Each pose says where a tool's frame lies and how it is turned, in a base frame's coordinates. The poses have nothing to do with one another.
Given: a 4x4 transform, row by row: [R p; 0 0 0 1], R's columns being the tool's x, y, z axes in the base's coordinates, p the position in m. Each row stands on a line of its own.
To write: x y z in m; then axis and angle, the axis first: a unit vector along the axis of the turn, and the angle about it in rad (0 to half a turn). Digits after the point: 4 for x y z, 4 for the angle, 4 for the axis. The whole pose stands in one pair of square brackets.
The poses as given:
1:
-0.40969 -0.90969 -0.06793 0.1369
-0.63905 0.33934 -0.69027 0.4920
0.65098 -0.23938 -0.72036 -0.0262
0 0 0 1
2:
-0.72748 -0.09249 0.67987 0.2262
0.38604 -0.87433 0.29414 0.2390
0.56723 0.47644 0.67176 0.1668
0 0 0 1
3:
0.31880 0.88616 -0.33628 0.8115
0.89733 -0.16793 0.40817 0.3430
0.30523 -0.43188 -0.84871 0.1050
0 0 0 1
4:
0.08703 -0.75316 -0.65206 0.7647
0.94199 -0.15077 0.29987 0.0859
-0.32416 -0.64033 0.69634 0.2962
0 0 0 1
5:
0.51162 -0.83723 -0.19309 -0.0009
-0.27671 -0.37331 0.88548 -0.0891
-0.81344 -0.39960 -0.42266 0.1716
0 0 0 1
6:
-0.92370 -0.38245 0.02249 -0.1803
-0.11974 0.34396 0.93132 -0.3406
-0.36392 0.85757 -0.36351 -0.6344
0 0 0 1
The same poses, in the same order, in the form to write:
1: [0.1369 0.4920 -0.0262 0.5062 -0.8071 0.3039 2.6800]
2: [0.2262 0.2390 0.1668 0.3477 0.2148 0.9127 2.8763]
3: [0.8115 0.3430 0.1050 -0.7947 -0.6069 0.0106 2.5847]
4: [0.7647 0.0859 0.2962 -0.4782 -0.1668 0.8622 1.7555]
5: [-0.0009 -0.0891 0.1716 -0.8382 0.4046 0.3656 2.2681]
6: [-0.1803 -0.3406 -0.6344 -0.1559 0.8169 0.5554 2.9028]
